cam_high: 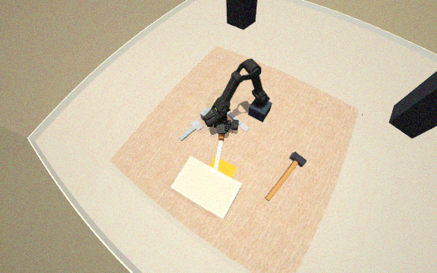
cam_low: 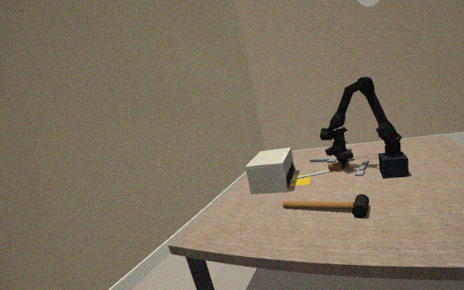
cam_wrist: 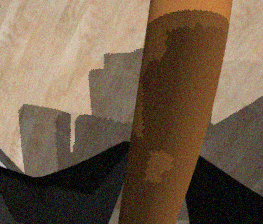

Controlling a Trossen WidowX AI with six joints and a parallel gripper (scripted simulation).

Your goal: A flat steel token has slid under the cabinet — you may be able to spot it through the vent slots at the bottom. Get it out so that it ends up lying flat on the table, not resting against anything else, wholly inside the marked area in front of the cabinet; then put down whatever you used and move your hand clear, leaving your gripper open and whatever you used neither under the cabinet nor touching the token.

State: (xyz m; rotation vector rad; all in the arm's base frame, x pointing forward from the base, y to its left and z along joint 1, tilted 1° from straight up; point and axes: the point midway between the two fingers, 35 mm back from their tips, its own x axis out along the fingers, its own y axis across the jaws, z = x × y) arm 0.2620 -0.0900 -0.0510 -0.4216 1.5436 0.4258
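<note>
Right now my gripper tip is 10 mm past the tiny cube and 120 mm to the left of it. Also, from my gripper tip: grey t-shaped tool 120 mm ahead, 160 mm to the right; grey flat tool 110 mm behind, 40 mm to the left; grey block 10 mm behind, 150 mm to the right, 30 mm above.
</note>
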